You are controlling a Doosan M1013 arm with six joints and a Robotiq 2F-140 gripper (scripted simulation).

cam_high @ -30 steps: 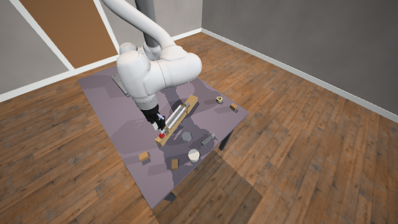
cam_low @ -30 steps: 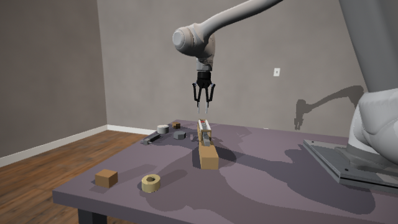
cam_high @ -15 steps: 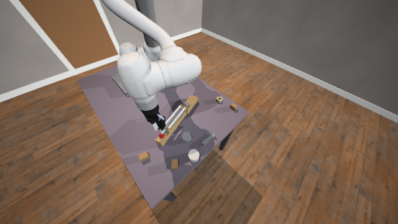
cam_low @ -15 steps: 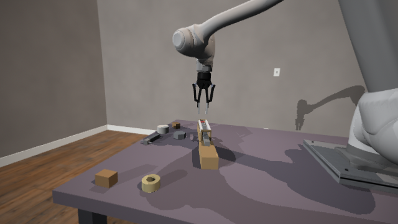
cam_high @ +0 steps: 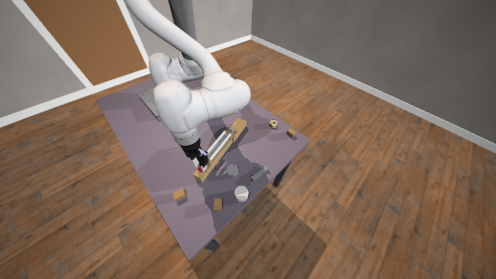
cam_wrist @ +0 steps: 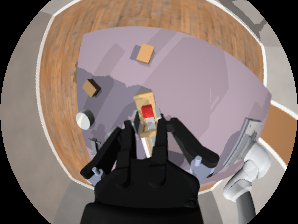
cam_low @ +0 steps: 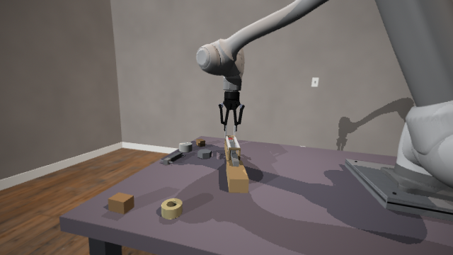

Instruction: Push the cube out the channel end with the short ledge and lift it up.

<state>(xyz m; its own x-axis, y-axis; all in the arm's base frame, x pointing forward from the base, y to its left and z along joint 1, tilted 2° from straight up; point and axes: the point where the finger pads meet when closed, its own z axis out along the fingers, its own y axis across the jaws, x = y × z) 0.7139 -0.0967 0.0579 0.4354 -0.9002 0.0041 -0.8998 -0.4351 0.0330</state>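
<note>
Now: hand 13 cm to the right of the channel, 6 cm past it and 5 cm above it. Round my hand: grey hexagonal piece: 13 cm to the left, 9 cm below, 8 cm ahead; white disc: 20 cm ahead, 10 cm to the left, 9 cm below; grey handle piece: 24 cm to the left, 17 cm ahead, 10 cm below.
</note>
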